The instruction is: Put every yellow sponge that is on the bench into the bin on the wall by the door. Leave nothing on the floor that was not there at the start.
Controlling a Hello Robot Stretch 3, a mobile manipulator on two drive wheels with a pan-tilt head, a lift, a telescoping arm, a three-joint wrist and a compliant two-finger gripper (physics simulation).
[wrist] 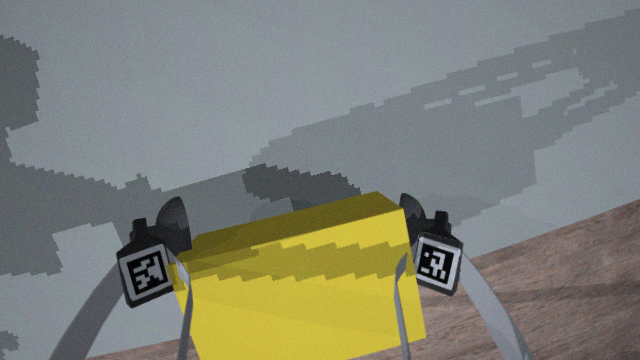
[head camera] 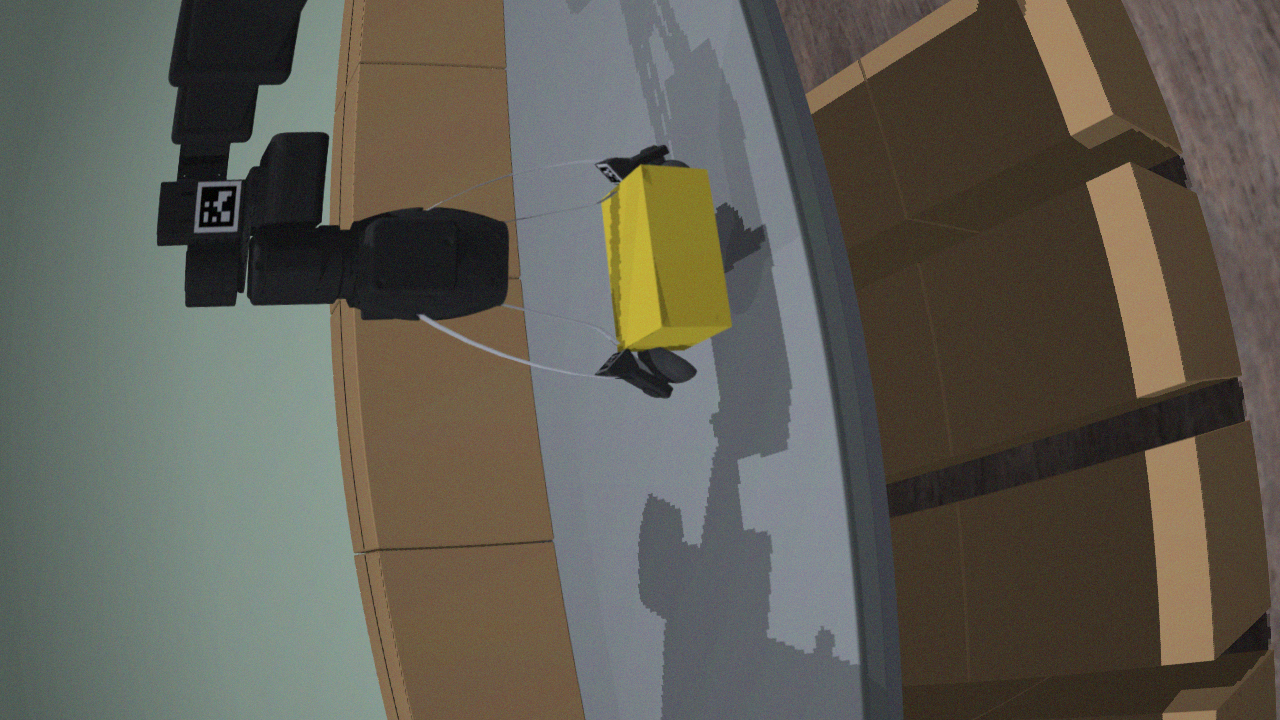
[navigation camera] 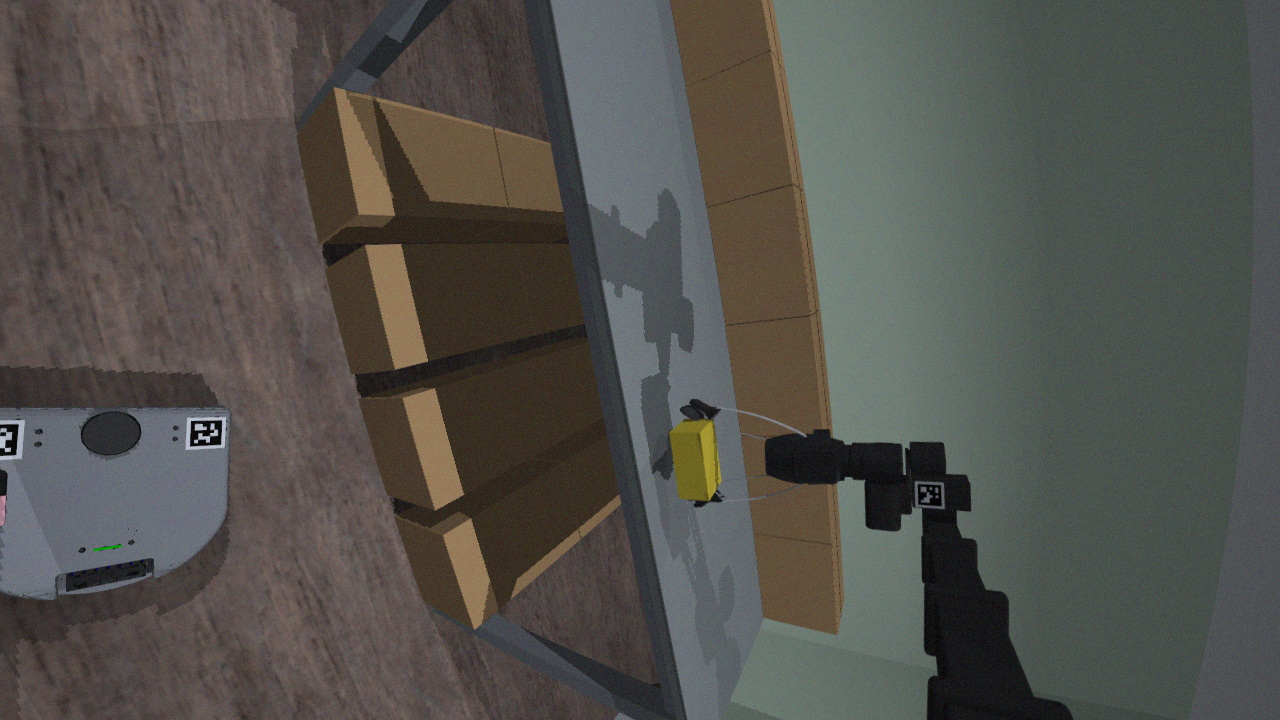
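Where they show: gripper, fingertip midpoint: (wrist: 291,221); robot's base, link origin: (navigation camera: 113,431).
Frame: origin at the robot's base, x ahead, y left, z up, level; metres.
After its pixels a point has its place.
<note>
A yellow sponge (head camera: 689,241) @[x -0.035, y -0.525, z 0.978 m] (navigation camera: 693,465) @[x -0.032, y -0.525, z 0.987 m] (wrist: 300,310) @[x -0.025, y -0.555, z 1.000 m] is between the two fingertips of my gripper (head camera: 668,268) @[x -0.021, y -0.575, z 0.945 m] (navigation camera: 702,454) @[x -0.021, y -0.575, z 0.945 m] (wrist: 291,221) @[x -0.021, y -0.575, z 0.945 m], which is shut on it with a fingertip at each end. The sponge hangs a little above the grey bench (head camera: 608,447) @[x 0.113, y -0.734, z 0.914 m] (navigation camera: 617,107) @[x 0.495, y -0.455, z 0.914 m] (wrist: 150,75) @[x 0.067, y -0.656, z 0.914 m], with its dark shadow set apart from it on the bench top. The sponge is slightly tilted in the wrist view. The bin and the door do not show in these views.
A row of tan boxes (head camera: 447,402) (navigation camera: 760,250) runs along the bench's back against the green wall (head camera: 179,537) @[x 0.519, y -2.116, z 1.311 m] (navigation camera: 939,223) @[x 0.781, y -2.036, z 1.448 m]. Large tan boxes (head camera: 1038,358) (navigation camera: 501,304) stand under the bench. My base (navigation camera: 152,492) @[x -0.104, y -0.056, z 0.160 m] is on the wooden floor (navigation camera: 179,268) @[x 0.346, y -0.077, z 0.000 m] in front.
</note>
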